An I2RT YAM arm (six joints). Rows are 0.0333 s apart.
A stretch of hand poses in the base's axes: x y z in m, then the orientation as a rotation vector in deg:
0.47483, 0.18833, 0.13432, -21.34, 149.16, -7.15
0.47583, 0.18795, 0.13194, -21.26, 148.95, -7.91
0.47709, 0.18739, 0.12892, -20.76, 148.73, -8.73
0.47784, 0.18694, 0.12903, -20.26, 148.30, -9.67
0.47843, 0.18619, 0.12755, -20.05, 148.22, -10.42
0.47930, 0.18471, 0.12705, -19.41, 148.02, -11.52
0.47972, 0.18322, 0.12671, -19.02, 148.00, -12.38
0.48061, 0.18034, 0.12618, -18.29, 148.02, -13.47
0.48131, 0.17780, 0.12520, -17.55, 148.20, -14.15
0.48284, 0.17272, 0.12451, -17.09, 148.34, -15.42
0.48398, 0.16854, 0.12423, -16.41, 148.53, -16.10
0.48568, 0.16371, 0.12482, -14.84, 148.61, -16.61
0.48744, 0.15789, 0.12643, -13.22, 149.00, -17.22
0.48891, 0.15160, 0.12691, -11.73, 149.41, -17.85
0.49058, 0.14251, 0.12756, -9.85, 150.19, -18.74
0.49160, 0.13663, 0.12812, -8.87, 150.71, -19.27
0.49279, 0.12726, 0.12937, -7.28, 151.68, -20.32
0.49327, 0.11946, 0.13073, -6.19, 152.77, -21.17
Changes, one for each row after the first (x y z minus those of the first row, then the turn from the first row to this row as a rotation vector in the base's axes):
0.00100, -0.00038, -0.00238, -0.51, -0.26, -0.17
0.00226, -0.00094, -0.00540, -0.97, -0.60, -0.64
0.00301, -0.00139, -0.00529, -1.51, -1.14, -1.11
0.00360, -0.00214, -0.00677, -2.00, -1.29, -1.39
0.00447, -0.00362, -0.00727, -2.64, -1.62, -2.02
0.00489, -0.00511, -0.00761, -3.18, -1.72, -2.45
0.00578, -0.00799, -0.00814, -3.81, -1.84, -3.17
0.00648, -0.01053, -0.00912, -4.17, -1.77, -3.85
0.00801, -0.01561, -0.00981, -4.99, -1.72, -4.43
0.00915, -0.01979, -0.01009, -5.36, -1.63, -5.06
0.01085, -0.02462, -0.00950, -5.42, -1.74, -6.27
0.01261, -0.03044, -0.00789, -5.57, -1.54, -7.57
0.01408, -0.03673, -0.00741, -5.76, -1.29, -8.78
0.01575, -0.04582, -0.00676, -6.08, -0.69, -10.35
0.01677, -0.05170, -0.00620, -6.30, -0.26, -11.18
0.01796, -0.06107, -0.00495, -6.80, 0.59, -12.58
0.01844, -0.06887, -0.00359, -7.26, 1.60, -13.58

